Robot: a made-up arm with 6 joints. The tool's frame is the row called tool.
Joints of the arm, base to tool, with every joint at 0 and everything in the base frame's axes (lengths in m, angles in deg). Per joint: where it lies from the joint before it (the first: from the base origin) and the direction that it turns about. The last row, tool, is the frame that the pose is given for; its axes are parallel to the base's.
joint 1: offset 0 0 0.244 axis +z
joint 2: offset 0 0 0 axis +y
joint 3: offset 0 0 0.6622 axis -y
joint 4: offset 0 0 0 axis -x
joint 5: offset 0.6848 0 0 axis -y
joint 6: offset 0 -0.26 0 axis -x
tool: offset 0 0 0
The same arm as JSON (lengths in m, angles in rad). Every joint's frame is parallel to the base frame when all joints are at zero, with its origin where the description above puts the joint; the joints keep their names.
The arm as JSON. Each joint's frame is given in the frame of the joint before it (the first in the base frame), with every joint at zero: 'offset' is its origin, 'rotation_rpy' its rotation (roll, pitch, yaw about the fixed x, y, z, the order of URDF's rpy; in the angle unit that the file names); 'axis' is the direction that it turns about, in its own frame. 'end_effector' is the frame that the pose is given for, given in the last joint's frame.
{
  "length_unit": "m",
  "angle_unit": "rad",
  "chain": [
    {
      "id": "joint 1",
      "offset": [
        0.0,
        0.0,
        0.244
      ],
      "rotation_rpy": [
        0.0,
        0.0,
        0.0
      ],
      "axis": [
        0.0,
        0.0,
        1.0
      ]
    },
    {
      "id": "joint 2",
      "offset": [
        0.0,
        0.0,
        0.0
      ],
      "rotation_rpy": [
        0.0,
        0.0,
        0.0
      ],
      "axis": [
        0.0,
        1.0,
        0.0
      ]
    },
    {
      "id": "joint 3",
      "offset": [
        0.0,
        0.0,
        0.6622
      ],
      "rotation_rpy": [
        0.0,
        0.0,
        0.0
      ],
      "axis": [
        0.0,
        -1.0,
        0.0
      ]
    },
    {
      "id": "joint 4",
      "offset": [
        0.0,
        0.0,
        0.0
      ],
      "rotation_rpy": [
        0.0,
        0.0,
        0.0
      ],
      "axis": [
        -1.0,
        0.0,
        0.0
      ]
    },
    {
      "id": "joint 5",
      "offset": [
        0.6848,
        0.0,
        0.0
      ],
      "rotation_rpy": [
        0.0,
        0.0,
        0.0
      ],
      "axis": [
        0.0,
        -1.0,
        0.0
      ]
    },
    {
      "id": "joint 6",
      "offset": [
        0.0,
        -0.26,
        0.0
      ],
      "rotation_rpy": [
        0.0,
        0.0,
        0.0
      ],
      "axis": [
        -1.0,
        0.0,
        0.0
      ]
    }
  ],
  "end_effector": {
    "offset": [
      0.0,
      0.0,
      0.0
    ],
    "rotation_rpy": [
      0.0,
      0.0,
      0.0
    ]
  }
}

